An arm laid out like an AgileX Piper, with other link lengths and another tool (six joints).
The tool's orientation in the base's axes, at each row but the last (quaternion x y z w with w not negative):
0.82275 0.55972 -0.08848 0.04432
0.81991 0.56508 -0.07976 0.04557
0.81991 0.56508 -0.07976 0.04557
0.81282 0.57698 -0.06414 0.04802
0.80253 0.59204 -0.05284 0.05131
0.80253 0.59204 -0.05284 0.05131
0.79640 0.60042 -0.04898 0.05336
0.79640 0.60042 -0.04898 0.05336
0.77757 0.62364 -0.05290 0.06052
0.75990 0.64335 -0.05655 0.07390
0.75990 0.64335 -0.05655 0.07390
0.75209 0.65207 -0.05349 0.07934
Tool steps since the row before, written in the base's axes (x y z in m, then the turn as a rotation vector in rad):
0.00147 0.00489 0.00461 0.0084 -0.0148 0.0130
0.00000 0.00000 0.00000 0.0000 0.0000 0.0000
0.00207 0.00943 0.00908 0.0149 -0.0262 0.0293
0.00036 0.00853 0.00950 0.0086 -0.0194 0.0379
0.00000 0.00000 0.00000 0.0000 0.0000 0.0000
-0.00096 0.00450 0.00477 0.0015 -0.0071 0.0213
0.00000 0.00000 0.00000 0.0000 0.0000 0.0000
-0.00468 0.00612 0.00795 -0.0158 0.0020 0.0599
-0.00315 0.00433 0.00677 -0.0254 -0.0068 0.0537
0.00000 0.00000 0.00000 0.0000 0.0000 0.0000
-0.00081 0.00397 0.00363 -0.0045 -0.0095 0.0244
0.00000 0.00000 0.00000 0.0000 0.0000 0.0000
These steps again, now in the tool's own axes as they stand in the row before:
0.00409 -0.00056 -0.00550 -0.0130 0.0129 -0.0110
0.00000 0.00000 0.00000 0.0000 0.0000 0.0000
0.00774 -0.00158 -0.01065 -0.0242 0.0228 -0.0257
0.00655 -0.00243 -0.01069 -0.0213 0.0147 -0.0349
0.00000 0.00000 0.00000 0.0000 0.0000 0.0000
0.00328 -0.00214 -0.00535 -0.0094 0.0039 -0.0201
0.00000 0.00000 0.00000 0.0000 0.0000 0.0000
0.00341 -0.00596 -0.00868 -0.0109 -0.0142 -0.0593
0.00242 -0.00381 -0.00735 -0.0205 -0.0218 -0.0517
0.00000 0.00000 0.00000 0.0000 0.0000 0.0000
0.00306 -0.00130 -0.00431 -0.0144 -0.0019 -0.0223
0.00000 0.00000 0.00000 0.0000 0.0000 0.0000

